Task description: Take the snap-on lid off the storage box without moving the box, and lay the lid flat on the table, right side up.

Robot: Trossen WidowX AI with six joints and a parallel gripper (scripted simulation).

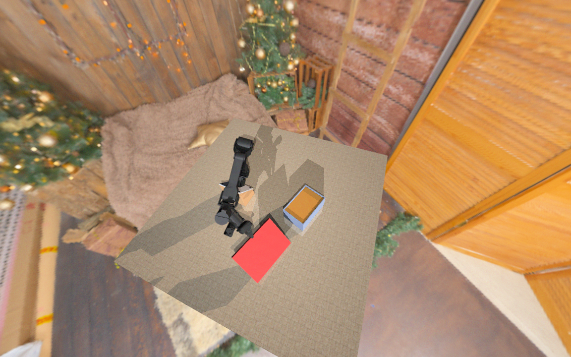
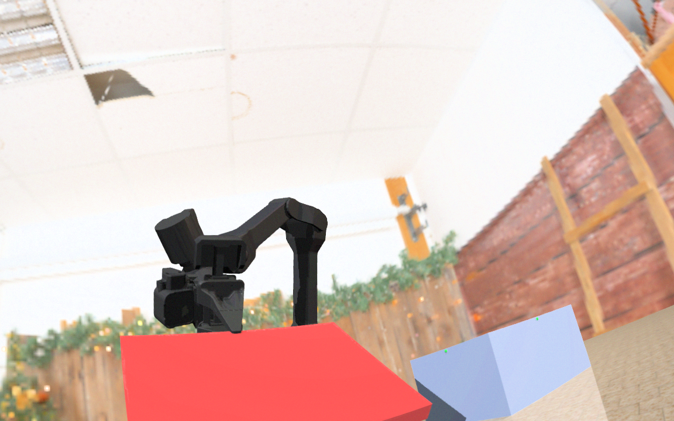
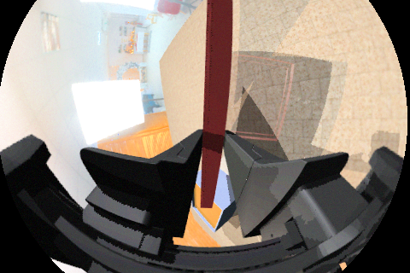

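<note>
The red lid is 60 mm ahead of my gripper tip, 50 mm below it and 20 mm to the right of it. The rest, counted from my gripper tip: pale blue storage box 300 mm to the left, 160 mm ahead, 110 mm below.
</note>
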